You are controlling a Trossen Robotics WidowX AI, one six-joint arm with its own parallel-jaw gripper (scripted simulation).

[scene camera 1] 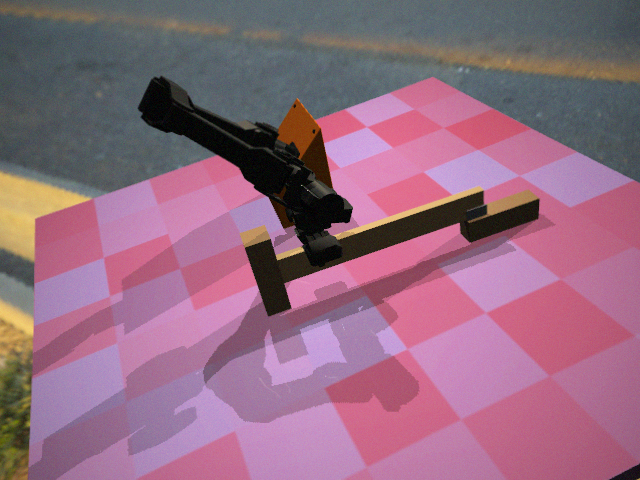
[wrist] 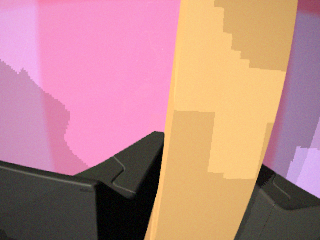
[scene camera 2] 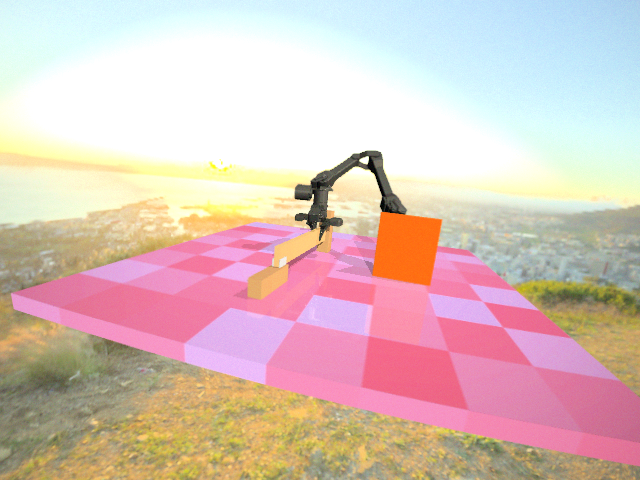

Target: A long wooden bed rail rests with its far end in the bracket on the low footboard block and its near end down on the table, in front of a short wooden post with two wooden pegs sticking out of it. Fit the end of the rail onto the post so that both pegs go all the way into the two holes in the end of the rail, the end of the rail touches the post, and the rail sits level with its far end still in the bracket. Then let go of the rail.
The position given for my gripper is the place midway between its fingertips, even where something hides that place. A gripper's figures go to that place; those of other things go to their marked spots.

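Labels:
My gripper [scene camera 1: 320, 263] is 1.13 m from the lens, and then there is a wooden rail [scene camera 1: 404, 226], which is 1.15 m from the lens.

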